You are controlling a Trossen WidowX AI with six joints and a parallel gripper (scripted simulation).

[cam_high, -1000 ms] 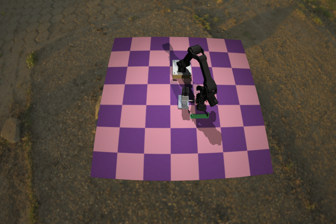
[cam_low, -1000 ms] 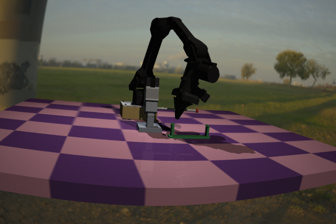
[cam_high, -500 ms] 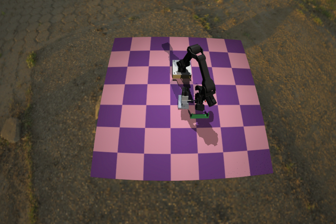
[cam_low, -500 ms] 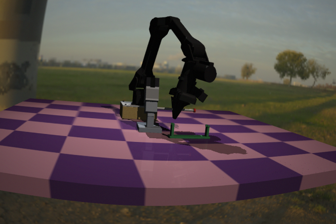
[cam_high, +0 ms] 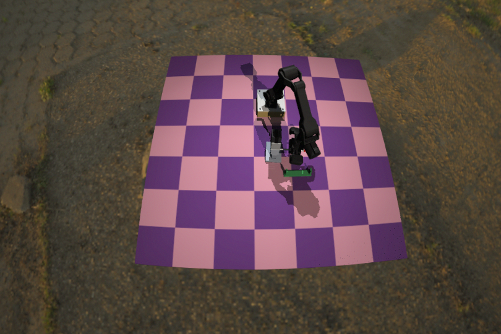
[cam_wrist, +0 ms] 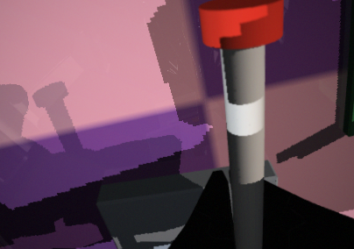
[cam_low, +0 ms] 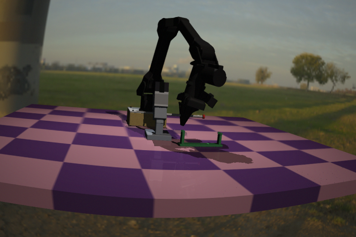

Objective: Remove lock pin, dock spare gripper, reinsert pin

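Right now the grey mount is 70 mm to the right of my gripper tip and 10 mm behind it. From my gripper tip the other things lie so: green rack (90 mm ahead, 50 mm to the left, 20 mm below); then spare gripper (80 mm to the right, 80 mm above, 10 mm behind).
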